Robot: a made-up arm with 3 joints. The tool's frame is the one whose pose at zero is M. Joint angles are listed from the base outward.
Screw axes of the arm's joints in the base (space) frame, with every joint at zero. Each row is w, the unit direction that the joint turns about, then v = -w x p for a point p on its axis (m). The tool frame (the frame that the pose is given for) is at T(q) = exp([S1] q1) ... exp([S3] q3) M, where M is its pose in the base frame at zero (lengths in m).
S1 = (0, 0, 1, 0, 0, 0)
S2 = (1, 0, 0, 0, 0.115, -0.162)
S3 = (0, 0, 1, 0.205, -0.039, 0)
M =
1 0 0 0.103
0 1 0 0.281
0 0 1 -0.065
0 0 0 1
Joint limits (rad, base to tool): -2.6..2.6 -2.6..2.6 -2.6..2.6
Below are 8 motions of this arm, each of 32 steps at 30 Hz.
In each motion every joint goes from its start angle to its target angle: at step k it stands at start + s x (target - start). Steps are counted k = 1, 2, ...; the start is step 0. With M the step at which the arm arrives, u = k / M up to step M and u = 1 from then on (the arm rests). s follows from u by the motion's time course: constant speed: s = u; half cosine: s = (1 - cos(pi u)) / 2; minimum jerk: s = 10 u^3 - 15 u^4 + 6 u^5.
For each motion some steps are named. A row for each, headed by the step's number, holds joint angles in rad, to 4 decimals.
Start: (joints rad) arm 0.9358 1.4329 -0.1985
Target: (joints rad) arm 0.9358 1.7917 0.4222
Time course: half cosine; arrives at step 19
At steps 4, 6, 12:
4: 0.9358 1.4707 -0.1331
6: 0.9358 1.5142 -0.0579
12: 0.9358 1.6844 0.2365

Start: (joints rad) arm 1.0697 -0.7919 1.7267
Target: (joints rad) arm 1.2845 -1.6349 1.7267
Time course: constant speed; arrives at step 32
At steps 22, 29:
22: 1.2174 -1.3715 1.7267
29: 1.2644 -1.5559 1.7267

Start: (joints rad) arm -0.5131 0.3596 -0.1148
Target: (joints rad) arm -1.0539 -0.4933 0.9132
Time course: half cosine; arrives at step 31
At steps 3, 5, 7, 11, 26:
3: -0.5255 0.3400 -0.0912
5: -0.5471 0.3060 -0.0502
7: -0.5783 0.2567 0.0092
11: -0.6644 0.1210 0.1728
26: -1.0199 -0.4397 0.8486

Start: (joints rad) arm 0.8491 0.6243 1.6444
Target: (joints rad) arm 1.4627 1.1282 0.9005
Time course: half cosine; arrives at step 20
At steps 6, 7, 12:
6: 0.9756 0.7282 1.4911
7: 1.0166 0.7619 1.4413
12: 1.2507 0.9541 1.1575

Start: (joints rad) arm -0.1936 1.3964 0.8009
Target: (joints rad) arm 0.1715 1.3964 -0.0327
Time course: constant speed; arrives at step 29
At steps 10, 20, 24, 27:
10: -0.0677 1.3964 0.5135
20: 0.0582 1.3964 0.2260
24: 0.1086 1.3964 0.1110
27: 0.1463 1.3964 0.0248

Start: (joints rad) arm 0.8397 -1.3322 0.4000
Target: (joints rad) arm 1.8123 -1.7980 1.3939
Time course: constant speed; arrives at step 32
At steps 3, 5, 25, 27, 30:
3: 0.9309 -1.3759 0.4932
5: 0.9917 -1.4050 0.5553
25: 1.5995 -1.6961 1.1765
27: 1.6603 -1.7252 1.2386
30: 1.7515 -1.7689 1.3318

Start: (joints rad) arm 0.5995 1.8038 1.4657
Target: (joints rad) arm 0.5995 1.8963 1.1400
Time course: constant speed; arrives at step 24
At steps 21, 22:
21: 0.5995 1.8847 1.1807
22: 0.5995 1.8886 1.1671

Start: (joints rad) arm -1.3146 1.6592 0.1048
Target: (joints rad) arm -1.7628 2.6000 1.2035
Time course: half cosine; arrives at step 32
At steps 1, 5, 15, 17, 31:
1: -1.3157 1.6615 0.1074
5: -1.3411 1.7147 0.1697
15: -1.5167 2.0835 0.6003
17: -1.5607 2.1757 0.7080
31: -1.7617 2.5977 1.2009

